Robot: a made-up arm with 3 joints.
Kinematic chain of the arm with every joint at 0, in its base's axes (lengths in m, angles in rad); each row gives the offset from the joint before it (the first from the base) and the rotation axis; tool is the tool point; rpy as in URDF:
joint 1: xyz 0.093 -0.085 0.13 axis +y
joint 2: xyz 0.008 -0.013 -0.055 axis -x
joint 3: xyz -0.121 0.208 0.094 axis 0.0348 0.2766 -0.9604
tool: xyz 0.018 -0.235 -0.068 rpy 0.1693 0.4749 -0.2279
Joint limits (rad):
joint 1: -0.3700..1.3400
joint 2: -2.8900..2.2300
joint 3: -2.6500..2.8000
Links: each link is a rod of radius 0.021 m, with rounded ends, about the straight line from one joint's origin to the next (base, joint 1, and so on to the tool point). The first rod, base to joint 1, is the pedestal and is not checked.
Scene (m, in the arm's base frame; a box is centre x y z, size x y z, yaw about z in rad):
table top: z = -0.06
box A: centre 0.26 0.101 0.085 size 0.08 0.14 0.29 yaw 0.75
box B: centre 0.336 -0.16 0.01 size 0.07 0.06 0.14 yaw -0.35
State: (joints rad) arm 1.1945 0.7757 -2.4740
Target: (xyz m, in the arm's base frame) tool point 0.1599 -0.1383 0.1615
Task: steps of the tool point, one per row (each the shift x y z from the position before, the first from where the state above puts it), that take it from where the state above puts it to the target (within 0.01 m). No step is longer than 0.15 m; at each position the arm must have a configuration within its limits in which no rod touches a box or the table.
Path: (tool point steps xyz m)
1: 0.1133 -0.0332 -0.0201
2: 0.0857 -0.0733 -0.0068
3: 0.0443 -0.0957 0.0090
4: 0.0009 -0.0961 0.0275
5: -0.0321 -0.0765 0.0479
6: -0.0455 -0.0448 0.0677
7: 0.0038 0.0000 -0.0247
8: 0.0156 -0.0004 -0.0174
9: 0.0222 -0.0013 -0.0056
10: 0.0398 -0.0027 0.0186
11: 0.0209 -0.0113 0.0413

